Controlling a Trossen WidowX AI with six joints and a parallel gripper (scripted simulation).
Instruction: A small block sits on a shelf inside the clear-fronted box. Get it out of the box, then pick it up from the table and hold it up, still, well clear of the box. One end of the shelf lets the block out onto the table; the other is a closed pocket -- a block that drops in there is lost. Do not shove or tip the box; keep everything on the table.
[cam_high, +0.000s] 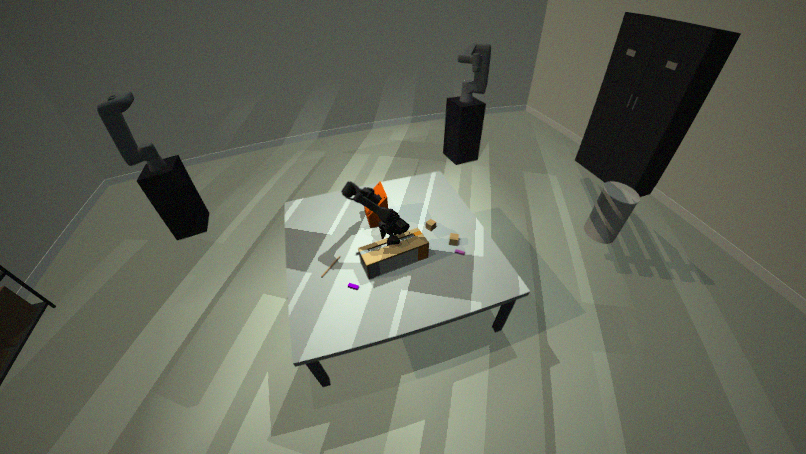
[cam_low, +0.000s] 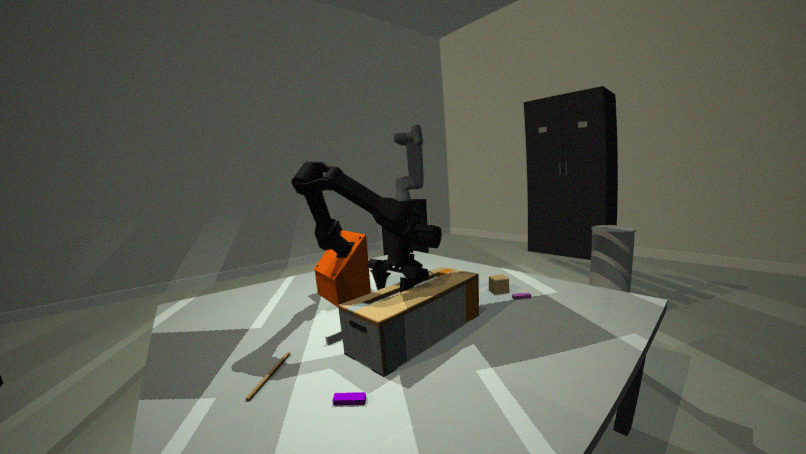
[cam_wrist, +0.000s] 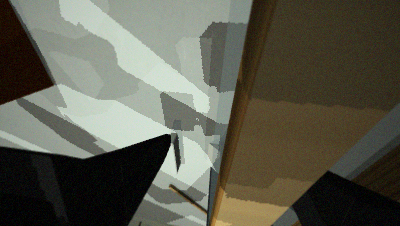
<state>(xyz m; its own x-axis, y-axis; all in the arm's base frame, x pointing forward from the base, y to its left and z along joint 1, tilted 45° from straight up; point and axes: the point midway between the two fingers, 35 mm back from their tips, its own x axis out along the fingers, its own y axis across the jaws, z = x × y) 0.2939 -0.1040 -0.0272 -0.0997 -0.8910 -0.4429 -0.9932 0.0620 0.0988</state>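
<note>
Now: gripper tip 50 mm short of the tan block and 20 mm to the left of it. Round my gripper tip: thin wooden stick: 30 mm behind, 340 mm to the right, 80 mm below; box: 30 mm ahead, 20 mm to the left, 30 mm below; brown cube: 90 mm ahead, 420 mm to the left, 60 mm below.
</note>
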